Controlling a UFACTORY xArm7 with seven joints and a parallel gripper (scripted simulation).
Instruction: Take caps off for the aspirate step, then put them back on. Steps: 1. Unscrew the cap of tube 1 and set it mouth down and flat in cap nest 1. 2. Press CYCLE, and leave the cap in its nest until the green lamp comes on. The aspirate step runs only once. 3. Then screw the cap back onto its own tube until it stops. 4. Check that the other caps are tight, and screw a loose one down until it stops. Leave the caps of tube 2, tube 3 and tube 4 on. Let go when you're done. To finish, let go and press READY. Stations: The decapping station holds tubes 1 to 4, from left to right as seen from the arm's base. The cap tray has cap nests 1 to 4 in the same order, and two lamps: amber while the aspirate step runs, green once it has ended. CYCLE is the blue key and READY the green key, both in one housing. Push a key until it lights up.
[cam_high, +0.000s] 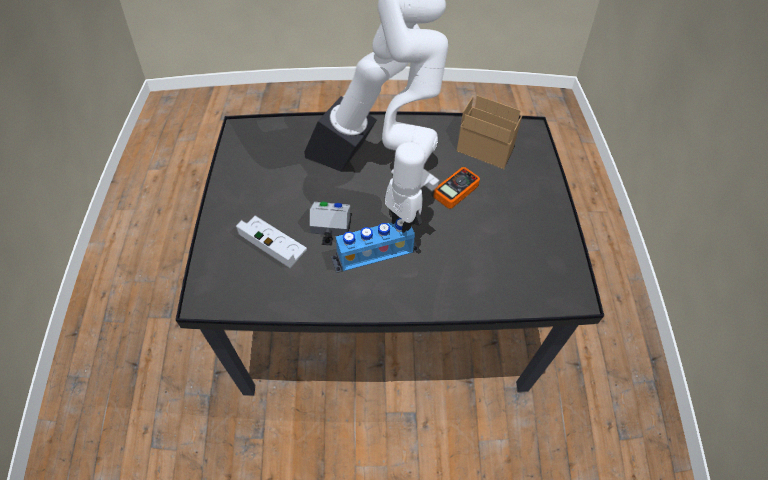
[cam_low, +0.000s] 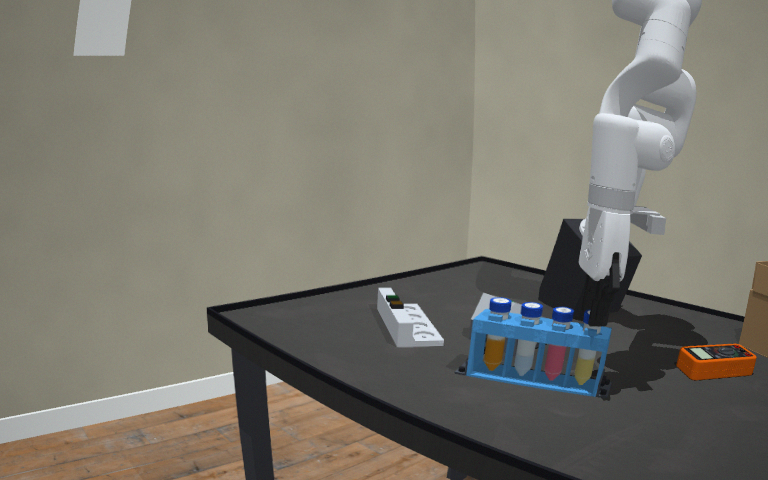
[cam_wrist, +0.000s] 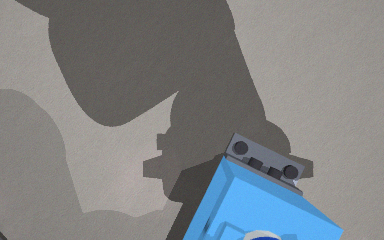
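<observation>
Right now my hand is 10 mm above the cap 1. Also, from my hand: grey key housing: 120 mm behind, 200 mm to the right, 80 mm below.
</observation>
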